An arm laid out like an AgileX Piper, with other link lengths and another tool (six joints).
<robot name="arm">
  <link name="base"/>
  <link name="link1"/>
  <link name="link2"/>
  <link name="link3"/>
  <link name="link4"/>
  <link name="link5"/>
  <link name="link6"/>
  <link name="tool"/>
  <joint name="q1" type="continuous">
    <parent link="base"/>
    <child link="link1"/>
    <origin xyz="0 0 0.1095" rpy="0 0 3.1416"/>
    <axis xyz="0 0 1"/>
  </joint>
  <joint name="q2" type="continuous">
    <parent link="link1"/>
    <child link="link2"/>
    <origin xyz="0 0 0" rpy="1.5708 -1.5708 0"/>
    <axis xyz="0 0 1"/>
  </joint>
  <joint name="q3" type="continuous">
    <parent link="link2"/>
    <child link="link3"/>
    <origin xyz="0.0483 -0.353 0" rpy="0 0 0"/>
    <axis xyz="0 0 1"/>
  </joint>
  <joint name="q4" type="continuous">
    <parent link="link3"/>
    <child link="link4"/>
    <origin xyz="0.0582 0.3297 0" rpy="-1.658 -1.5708 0"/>
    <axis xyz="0 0 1"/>
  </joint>
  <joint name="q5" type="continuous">
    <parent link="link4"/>
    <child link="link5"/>
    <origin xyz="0 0 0" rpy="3.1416 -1.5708 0"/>
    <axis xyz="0 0 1"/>
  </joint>
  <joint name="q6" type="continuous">
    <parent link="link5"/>
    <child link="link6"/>
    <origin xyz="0.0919 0 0" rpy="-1.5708 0 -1.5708"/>
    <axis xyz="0 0 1"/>
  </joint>
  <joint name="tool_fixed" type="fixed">
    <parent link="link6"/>
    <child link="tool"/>
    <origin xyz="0.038 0.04 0.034" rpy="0.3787 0 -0.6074"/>
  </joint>
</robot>
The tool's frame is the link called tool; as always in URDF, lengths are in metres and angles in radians. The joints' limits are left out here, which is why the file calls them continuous.
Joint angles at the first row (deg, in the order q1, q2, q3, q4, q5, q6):
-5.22, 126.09, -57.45, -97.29, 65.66, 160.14
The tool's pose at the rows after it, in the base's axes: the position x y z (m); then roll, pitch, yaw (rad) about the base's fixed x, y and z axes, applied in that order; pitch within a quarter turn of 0, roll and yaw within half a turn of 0:
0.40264 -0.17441 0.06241 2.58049 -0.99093 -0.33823
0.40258 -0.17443 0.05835 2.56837 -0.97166 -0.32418
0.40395 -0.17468 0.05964 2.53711 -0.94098 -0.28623
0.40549 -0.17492 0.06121 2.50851 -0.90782 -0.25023
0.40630 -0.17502 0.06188 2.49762 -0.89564 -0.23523
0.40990 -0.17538 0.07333 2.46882 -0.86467 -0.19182
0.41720 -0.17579 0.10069 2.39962 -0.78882 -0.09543
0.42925 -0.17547 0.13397 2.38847 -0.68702 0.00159
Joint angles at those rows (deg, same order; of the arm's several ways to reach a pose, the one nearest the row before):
-5.22, 127.24, -57.45, -97.35, 65.66, 160.42
-5.22, 127.84, -57.45, -97.35, 65.60, 159.81
-5.22, 127.89, -57.45, -97.39, 65.63, 157.70
-5.22, 127.89, -57.45, -97.41, 65.63, 155.44
-5.22, 127.89, -57.45, -97.52, 65.63, 154.61
-5.22, 126.59, -57.45, -97.52, 65.44, 151.11
-5.22, 123.61, -57.45, -97.52, 65.44, 142.83
-5.22, 119.11, -57.45, -97.39, 62.09, 131.74

